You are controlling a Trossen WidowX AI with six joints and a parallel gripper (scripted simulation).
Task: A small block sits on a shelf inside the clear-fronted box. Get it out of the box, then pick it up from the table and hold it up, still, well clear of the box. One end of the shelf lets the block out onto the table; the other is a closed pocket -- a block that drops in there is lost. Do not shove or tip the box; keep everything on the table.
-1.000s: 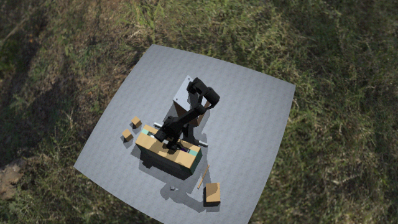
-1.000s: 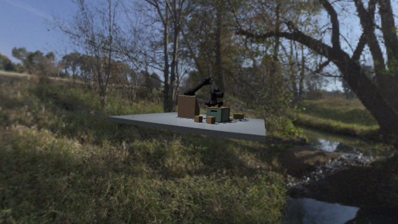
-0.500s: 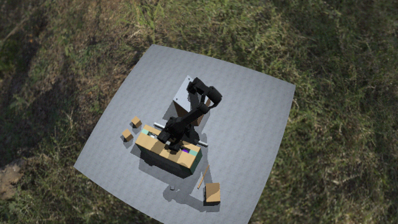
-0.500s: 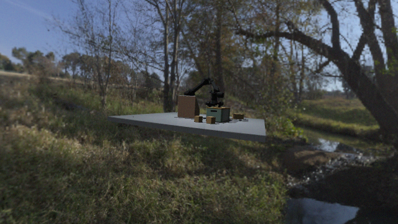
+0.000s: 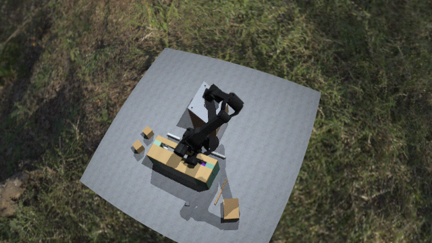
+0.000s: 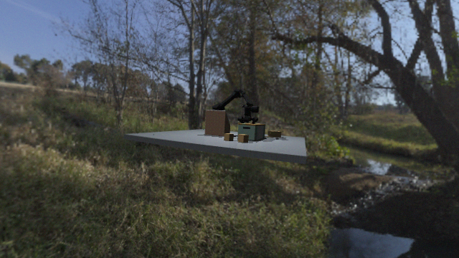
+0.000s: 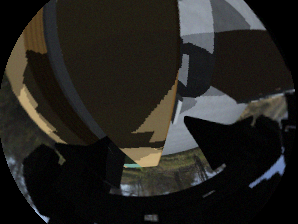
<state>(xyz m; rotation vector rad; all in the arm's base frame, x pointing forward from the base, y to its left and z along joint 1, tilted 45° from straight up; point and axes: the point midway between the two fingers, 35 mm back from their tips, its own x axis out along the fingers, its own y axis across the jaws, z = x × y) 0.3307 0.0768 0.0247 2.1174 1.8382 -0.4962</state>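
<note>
My gripper tip is now 50 mm short of the purple block, 20 mm to the right of it and 10 mm above it. The rest, counted from my gripper tip: tan box: 240 mm ahead, 230 mm to the left, 60 mm below; then thin wooden stick: 150 mm ahead, 140 mm to the left, 80 mm below.
</note>
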